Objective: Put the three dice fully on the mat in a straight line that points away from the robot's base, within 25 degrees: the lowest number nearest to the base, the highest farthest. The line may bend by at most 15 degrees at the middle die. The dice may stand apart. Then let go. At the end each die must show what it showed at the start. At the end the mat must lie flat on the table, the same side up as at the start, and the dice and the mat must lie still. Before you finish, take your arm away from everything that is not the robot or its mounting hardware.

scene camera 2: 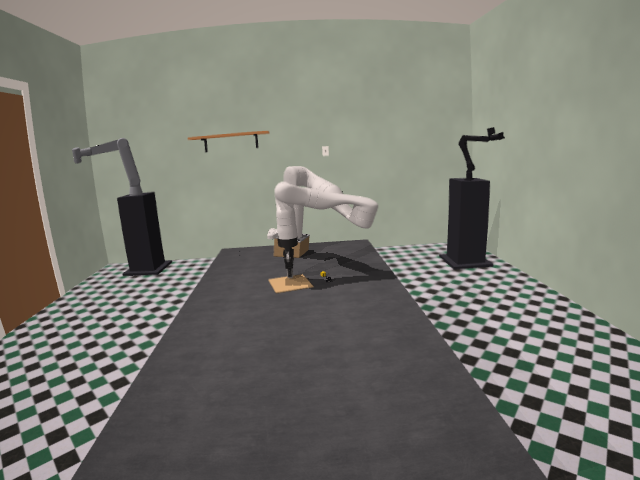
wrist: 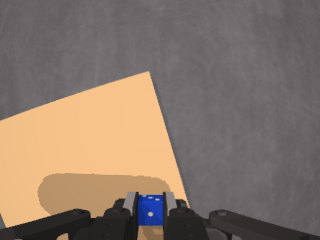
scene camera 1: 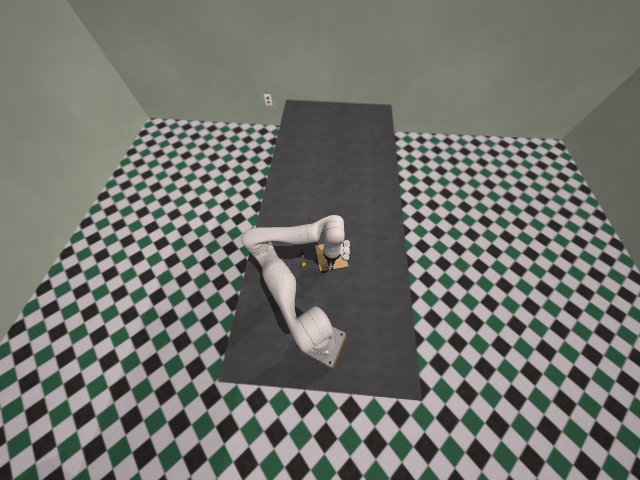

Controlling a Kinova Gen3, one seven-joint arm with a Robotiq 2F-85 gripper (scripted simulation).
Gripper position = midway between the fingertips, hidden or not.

In view: the gripper (wrist: pixel 150 206), a blue die (wrist: pixel 150 207) and a tan mat (wrist: pixel 85 151).
Scene camera 1 does not show the blue die, which is hidden by the gripper.
